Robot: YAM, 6 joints.
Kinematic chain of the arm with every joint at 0, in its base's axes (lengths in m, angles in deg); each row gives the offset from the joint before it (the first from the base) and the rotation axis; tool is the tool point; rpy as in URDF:
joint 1: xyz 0 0 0.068 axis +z
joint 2: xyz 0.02 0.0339 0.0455 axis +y
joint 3: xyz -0.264 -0.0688 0 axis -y
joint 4: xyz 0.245 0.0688 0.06 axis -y
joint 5: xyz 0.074 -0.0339 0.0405 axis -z
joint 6: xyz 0.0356 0 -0.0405 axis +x
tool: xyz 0 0 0 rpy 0 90 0
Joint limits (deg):
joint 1: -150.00..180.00
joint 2: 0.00..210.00
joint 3: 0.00..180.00
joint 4: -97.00..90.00
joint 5: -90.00..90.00
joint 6: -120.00..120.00
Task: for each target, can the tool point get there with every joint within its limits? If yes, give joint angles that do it. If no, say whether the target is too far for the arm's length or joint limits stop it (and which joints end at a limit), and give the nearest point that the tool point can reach.
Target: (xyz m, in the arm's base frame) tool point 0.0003 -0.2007 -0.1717
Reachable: yes | joints -83.44 171.02 42.10 53.72 39.42 24.70
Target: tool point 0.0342 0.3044 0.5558
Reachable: yes | joints -91.99 29.05 135.28 -34.43 -41.53 -34.85
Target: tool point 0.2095 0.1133 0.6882
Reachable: yes | joints 23.88 102.61 148.88 24.79 -31.89 30.91
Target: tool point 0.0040 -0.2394 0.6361
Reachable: yes | joints 97.44 45.84 142.22 -14.00 -49.30 -35.33
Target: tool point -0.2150 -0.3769 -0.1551
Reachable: yes | joints -121.19 168.62 96.14 -4.66 -18.39 69.64
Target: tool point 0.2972 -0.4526 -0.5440
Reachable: no: too far | nearest point 0.2331 -0.3551 -0.3346 | short by 0.240 m
